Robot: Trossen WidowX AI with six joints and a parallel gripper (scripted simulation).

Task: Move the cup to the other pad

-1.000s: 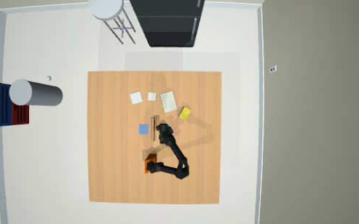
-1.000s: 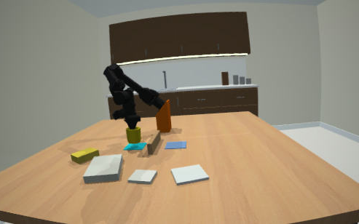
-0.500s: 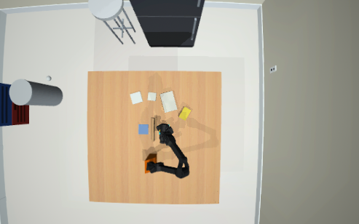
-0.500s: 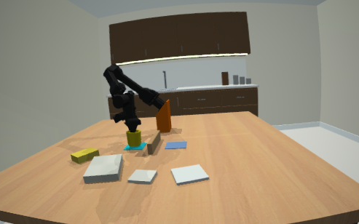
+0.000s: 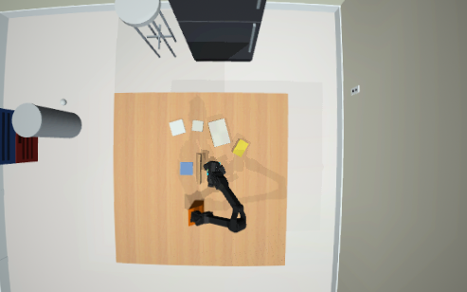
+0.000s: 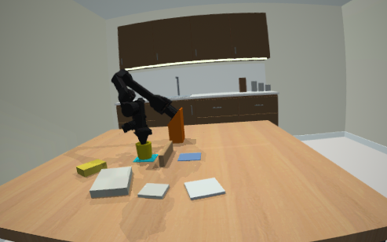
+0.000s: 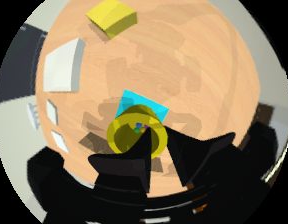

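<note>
My gripper tip is 2 cm short of the olive-yellow cup, 1 cm to the right of it and 1 cm above it. Round my gripper tip: cyan pad 5 cm below, 2 cm to the left, 2 cm ahead; then low wooden bar 12 cm to the left, 3 cm below, 2 cm ahead; then grey tray 29 cm ahead, 3 cm below, 1 cm to the right.
</note>
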